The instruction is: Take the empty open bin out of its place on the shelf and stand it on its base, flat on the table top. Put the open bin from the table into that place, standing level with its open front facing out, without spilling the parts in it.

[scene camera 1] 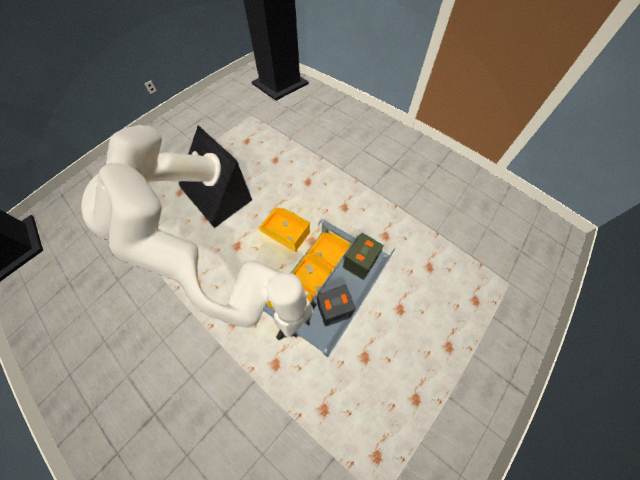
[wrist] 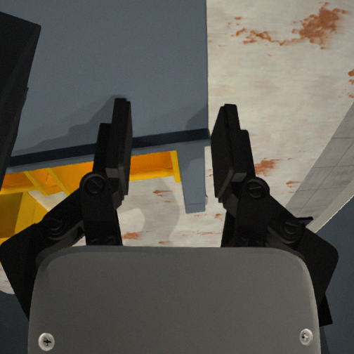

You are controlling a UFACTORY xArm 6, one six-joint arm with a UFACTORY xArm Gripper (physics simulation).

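The blue-grey shelf holds yellow open bins. Two of them show in the scene view with small grey pieces. At its near end, another yellow bin shows partly under the top board; how full it is cannot be seen. The open bin with small grey parts stands upright on the table top, in front of the shelf's far end. My gripper is half open at the shelf's near end. The shelf's end edge lies between its fingers, with visible gaps.
A dark grey box with orange clips and a green one stand on the shelf's top. A dark box edge is left of the fingers. My black base stand is behind the table bin.
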